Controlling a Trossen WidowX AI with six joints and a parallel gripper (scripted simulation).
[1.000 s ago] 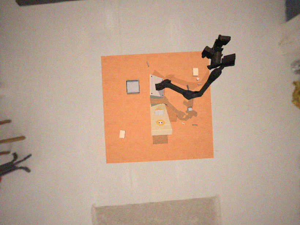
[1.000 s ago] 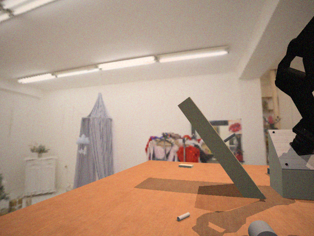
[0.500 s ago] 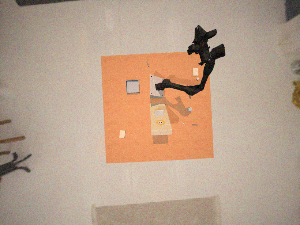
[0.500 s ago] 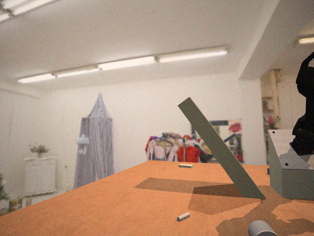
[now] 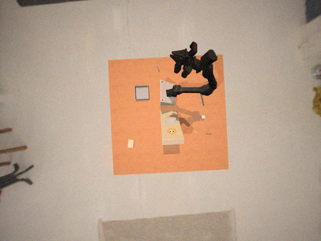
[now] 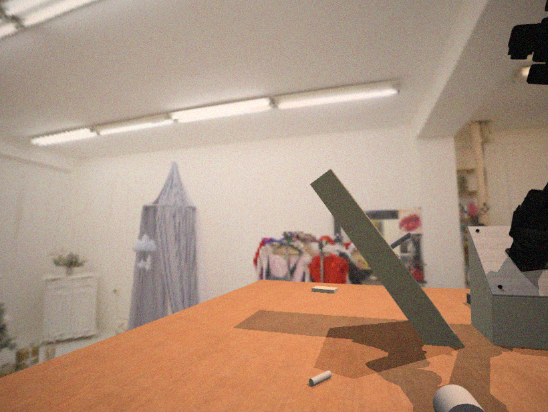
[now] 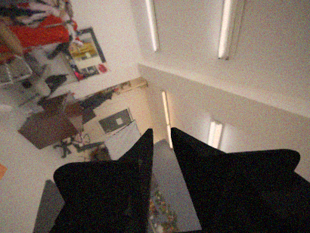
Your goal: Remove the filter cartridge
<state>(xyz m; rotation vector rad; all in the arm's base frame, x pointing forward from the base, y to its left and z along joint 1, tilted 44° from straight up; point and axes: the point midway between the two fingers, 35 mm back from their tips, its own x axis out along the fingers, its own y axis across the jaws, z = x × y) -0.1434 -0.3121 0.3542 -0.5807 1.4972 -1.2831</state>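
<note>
My gripper tip is now 46 cm short of the round filter cartridge, 39 cm above it and 3 cm to the left of it. Also, from my gripper tip: blue-rimmed tray (66 cm below, 26 cm to the right, 1 cm ahead).
</note>
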